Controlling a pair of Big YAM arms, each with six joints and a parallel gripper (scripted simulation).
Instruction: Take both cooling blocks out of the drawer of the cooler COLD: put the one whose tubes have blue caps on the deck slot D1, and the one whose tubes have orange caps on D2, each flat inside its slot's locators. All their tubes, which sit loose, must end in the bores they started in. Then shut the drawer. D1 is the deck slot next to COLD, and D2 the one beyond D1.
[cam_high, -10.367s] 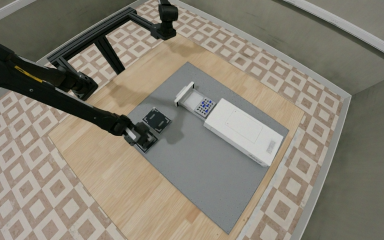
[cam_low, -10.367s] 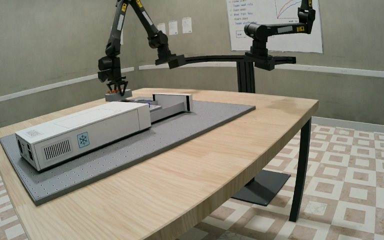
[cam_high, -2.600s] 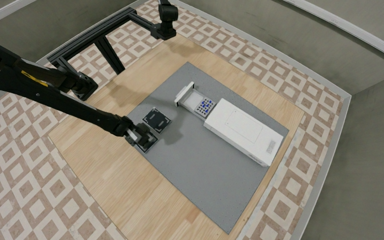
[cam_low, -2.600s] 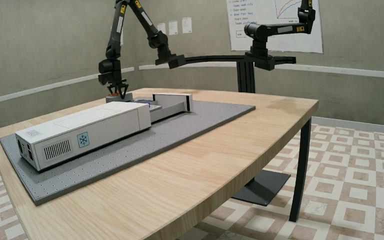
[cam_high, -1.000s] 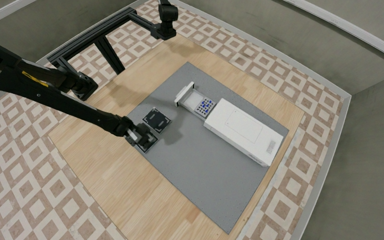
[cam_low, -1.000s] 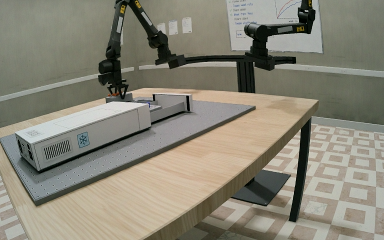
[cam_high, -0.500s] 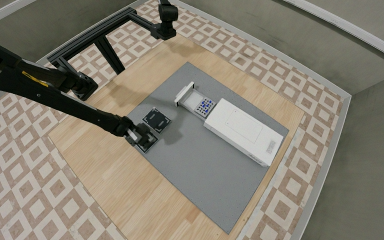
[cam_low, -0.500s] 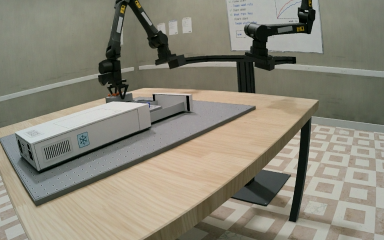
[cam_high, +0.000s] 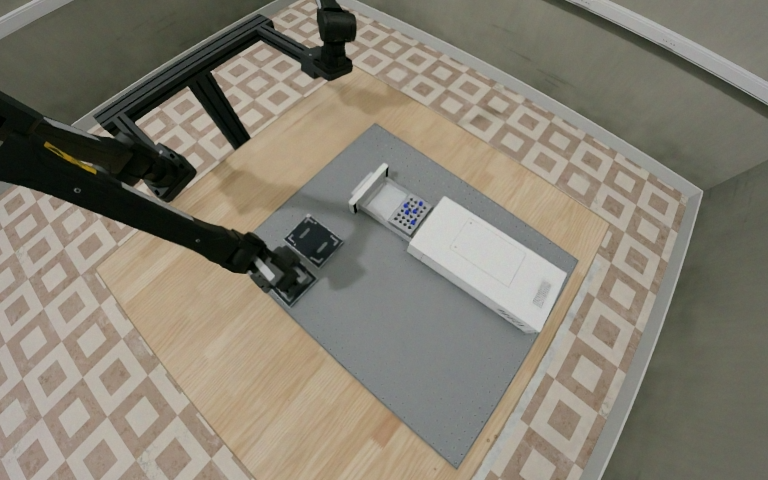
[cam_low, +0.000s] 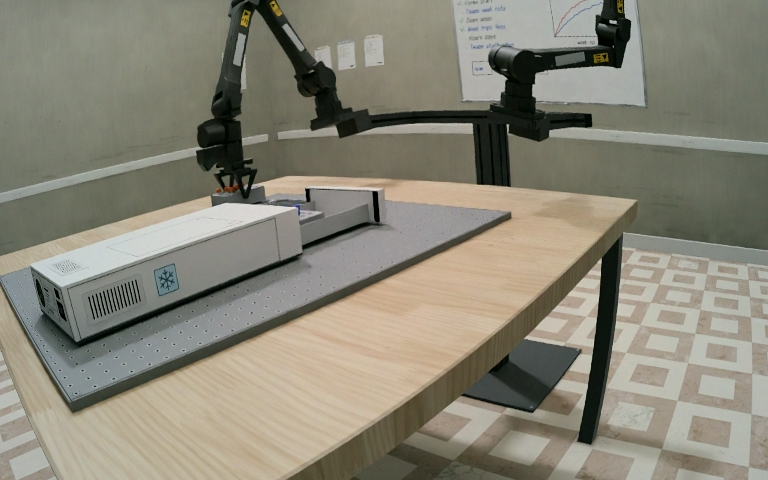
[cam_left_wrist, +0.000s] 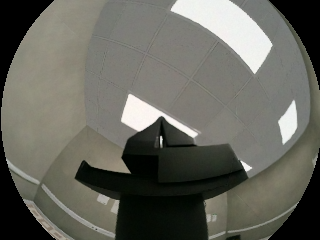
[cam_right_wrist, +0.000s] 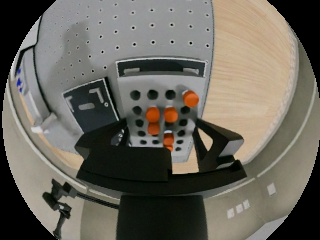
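Right now my right hand is 40 mm above the dark deck slot D2. From my right hand the other things lie so: dark deck slot D1: 30 mm behind, 140 mm to the left, 40 mm below; then white cooler: 260 mm ahead, 420 mm to the left.
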